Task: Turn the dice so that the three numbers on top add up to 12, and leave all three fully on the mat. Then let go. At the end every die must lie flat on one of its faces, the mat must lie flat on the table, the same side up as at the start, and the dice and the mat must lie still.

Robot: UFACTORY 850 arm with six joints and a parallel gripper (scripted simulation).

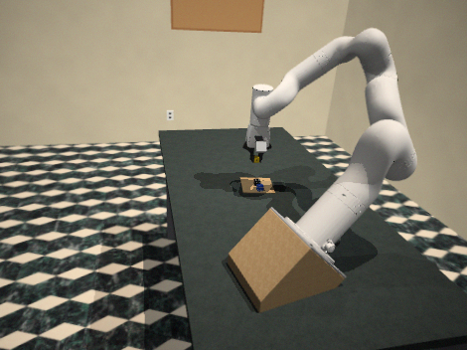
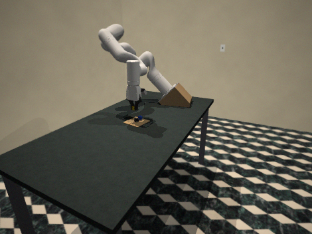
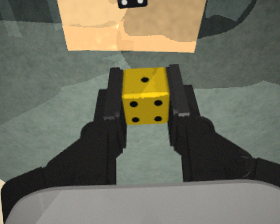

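The black die lies 3 cm behind my hand and 11 cm below it. From my hand the other things lie so: tan mat (3 cm behind, 12 cm below); then blue die (8 cm behind, 1 cm to the left, 11 cm below); then yellow die (1 cm below).
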